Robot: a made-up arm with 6 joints. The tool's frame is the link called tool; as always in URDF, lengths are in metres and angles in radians. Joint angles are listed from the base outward. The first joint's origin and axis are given. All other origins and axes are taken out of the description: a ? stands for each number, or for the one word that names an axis. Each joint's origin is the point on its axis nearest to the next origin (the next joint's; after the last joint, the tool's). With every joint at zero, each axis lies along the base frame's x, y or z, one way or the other. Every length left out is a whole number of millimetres.
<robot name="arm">
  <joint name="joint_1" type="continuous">
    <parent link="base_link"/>
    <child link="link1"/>
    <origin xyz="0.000 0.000 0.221"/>
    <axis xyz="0 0 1"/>
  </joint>
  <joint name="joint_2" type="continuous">
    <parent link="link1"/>
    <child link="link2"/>
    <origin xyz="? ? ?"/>
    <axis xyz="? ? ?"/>
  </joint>
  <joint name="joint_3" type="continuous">
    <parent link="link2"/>
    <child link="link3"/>
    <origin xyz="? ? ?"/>
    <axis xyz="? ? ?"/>
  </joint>
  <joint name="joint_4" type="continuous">
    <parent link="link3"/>
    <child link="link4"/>
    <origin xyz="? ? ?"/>
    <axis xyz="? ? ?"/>
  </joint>
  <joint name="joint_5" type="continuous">
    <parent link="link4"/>
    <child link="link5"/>
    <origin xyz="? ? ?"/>
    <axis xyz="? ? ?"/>
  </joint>
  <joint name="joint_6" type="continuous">
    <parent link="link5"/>
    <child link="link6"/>
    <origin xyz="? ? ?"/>
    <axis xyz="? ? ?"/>
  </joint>
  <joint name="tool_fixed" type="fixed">
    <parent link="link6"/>
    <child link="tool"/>
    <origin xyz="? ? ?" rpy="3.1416 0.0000 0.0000"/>
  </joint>
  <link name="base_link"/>
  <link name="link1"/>
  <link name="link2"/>
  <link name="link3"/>
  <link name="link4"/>
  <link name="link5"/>
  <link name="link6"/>
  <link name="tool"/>
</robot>
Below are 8 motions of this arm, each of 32 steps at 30 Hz.
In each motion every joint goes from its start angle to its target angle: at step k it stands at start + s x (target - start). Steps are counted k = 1, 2, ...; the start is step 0. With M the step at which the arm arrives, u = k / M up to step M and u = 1 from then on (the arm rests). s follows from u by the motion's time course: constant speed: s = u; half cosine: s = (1 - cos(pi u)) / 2; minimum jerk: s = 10 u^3 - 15 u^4 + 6 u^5.
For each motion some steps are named. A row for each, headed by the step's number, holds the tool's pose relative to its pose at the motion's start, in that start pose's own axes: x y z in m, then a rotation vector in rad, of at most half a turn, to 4 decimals.
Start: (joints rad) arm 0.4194 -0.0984 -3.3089 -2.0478 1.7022 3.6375
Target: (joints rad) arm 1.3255 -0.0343 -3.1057 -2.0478 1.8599 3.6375
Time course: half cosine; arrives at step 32
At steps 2, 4, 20, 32:
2: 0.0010 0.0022 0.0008 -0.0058 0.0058 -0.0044
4: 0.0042 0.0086 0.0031 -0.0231 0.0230 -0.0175
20: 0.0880 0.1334 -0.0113 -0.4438 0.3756 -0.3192
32: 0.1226 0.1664 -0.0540 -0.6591 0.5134 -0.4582

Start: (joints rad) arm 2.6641 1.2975 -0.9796 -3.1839 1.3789 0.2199
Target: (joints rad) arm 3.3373 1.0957 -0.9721 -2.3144 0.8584 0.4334
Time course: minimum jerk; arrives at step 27
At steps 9, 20, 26, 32:
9: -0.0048 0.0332 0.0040 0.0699 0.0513 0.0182
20: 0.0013 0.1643 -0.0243 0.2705 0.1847 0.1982
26: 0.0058 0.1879 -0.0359 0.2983 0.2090 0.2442
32: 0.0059 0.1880 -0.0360 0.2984 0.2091 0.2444

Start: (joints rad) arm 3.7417 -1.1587 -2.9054 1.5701 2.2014 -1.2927
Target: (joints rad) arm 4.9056 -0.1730 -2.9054 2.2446 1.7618 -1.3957
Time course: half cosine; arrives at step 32
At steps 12, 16, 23, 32:
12: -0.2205 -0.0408 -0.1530 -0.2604 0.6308 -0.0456
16: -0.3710 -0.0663 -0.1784 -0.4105 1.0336 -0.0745
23: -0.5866 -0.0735 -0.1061 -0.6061 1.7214 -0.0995
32: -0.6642 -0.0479 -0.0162 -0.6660 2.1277 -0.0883

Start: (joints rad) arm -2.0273 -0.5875 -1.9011 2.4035 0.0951 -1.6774
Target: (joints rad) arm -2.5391 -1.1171 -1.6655 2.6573 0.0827 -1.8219
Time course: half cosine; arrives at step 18
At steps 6, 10, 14, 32:
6: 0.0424 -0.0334 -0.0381 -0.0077 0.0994 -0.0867
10: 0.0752 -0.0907 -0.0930 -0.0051 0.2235 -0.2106
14: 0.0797 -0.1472 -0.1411 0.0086 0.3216 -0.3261
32: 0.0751 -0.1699 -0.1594 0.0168 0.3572 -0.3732

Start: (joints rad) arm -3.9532 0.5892 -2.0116 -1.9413 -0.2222 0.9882
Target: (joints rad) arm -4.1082 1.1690 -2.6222 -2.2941 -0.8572 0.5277
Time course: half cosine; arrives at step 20
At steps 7, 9, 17, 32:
7: -0.0417 -0.0092 0.0216 0.1271 0.0502 -0.2087
9: -0.0667 -0.0157 0.0303 0.1990 0.0784 -0.3188
17: -0.1633 -0.0454 0.0424 0.4690 0.1898 -0.6751
32: -0.1737 -0.0490 0.0419 0.4987 0.2029 -0.7085

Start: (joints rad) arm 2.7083 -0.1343 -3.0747 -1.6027 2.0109 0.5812
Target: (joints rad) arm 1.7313 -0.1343 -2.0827 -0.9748 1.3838 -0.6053
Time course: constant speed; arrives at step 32
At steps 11, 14, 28, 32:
11: -0.0604 -0.1252 -0.0044 -0.1543 0.2287 -0.6803
14: -0.0774 -0.1554 0.0137 -0.2130 0.2460 -0.8649
28: -0.1342 -0.2281 0.1819 -0.4544 0.0654 -1.6494
32: -0.1414 -0.2210 0.2444 -0.4872 -0.0549 -1.8340

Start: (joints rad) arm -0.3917 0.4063 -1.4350 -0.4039 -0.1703 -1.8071
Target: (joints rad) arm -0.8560 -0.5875 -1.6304 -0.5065 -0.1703 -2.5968
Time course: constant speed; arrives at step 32
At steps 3, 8, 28, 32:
3: -0.0516 0.0308 -0.0379 -0.0621 -0.1008 -0.0768
8: -0.1273 0.0774 -0.1155 -0.1437 -0.2820 -0.2139
28: -0.2314 0.2115 -0.5341 -0.1819 -1.1120 -0.8290
32: -0.2060 0.2298 -0.6202 -0.1334 -1.2885 -0.9555

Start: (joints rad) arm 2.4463 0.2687 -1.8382 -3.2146 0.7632 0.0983
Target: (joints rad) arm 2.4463 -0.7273 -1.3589 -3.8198 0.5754 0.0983
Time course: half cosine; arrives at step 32
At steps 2, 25, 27, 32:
2: -0.0044 0.0002 0.0002 -0.0040 -0.0028 -0.0045
25: -0.3640 0.0184 -0.1048 -0.2356 -0.2526 -0.5048
27: -0.3815 0.0192 -0.1181 -0.2402 -0.2676 -0.5405
32: -0.3997 0.0201 -0.1331 -0.2438 -0.2837 -0.5796

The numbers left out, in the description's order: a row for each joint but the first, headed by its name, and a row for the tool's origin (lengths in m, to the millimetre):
joint_2: xyz 0.000 0.000 0.000, axis 0 1 0
joint_3: xyz 0.052 0.000 0.277, axis 0 1 0
joint_4: xyz 0.090 0.000 -0.397, axis 0 0 -1
joint_5: xyz 0.000 0.000 0.000, axis 0 1 0
joint_6: xyz 0.047 0.000 -0.060, axis 0 0 -1
tool: xyz 0.000 0.000 0.000

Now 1 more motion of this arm.
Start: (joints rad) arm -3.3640 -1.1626 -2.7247 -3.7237 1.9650 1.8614
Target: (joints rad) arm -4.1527 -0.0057 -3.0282 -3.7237 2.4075 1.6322
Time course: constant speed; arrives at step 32
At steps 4, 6, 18, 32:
4: 0.0944 -0.0221 -0.0443 0.0057 0.0230 0.1039
6: 0.1408 -0.0263 -0.0681 0.0101 0.0348 0.1550
18: 0.3764 0.0378 -0.2304 0.0594 0.1102 0.4464
32: 0.4838 0.2508 -0.4250 0.1686 0.2171 0.7415

